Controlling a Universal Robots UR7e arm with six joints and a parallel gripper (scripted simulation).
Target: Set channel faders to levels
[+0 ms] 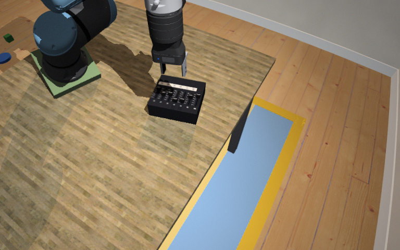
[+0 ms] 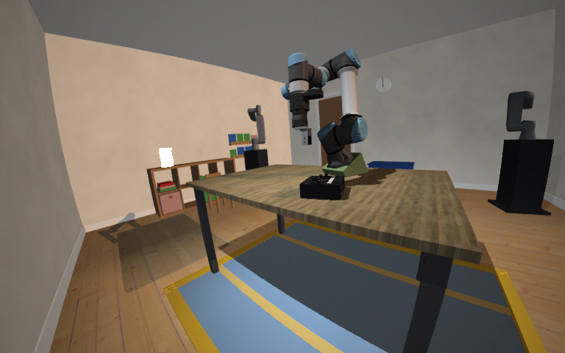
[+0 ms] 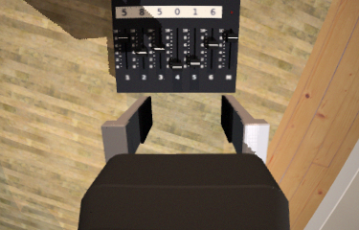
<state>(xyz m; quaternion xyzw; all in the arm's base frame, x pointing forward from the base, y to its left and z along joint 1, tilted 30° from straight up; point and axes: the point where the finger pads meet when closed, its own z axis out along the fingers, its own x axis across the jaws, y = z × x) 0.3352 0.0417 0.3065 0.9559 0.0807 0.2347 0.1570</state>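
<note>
Now: hand 1 cm short of the channel 5 fader cap, 2 cm to the right of it and 15 cm above it. Also, from my hand: channel 6 fader cap: 3 cm ahead, 5 cm to the left, 15 cm below; then master fader cap: 6 cm ahead, 6 cm to the left, 15 cm below.
</note>
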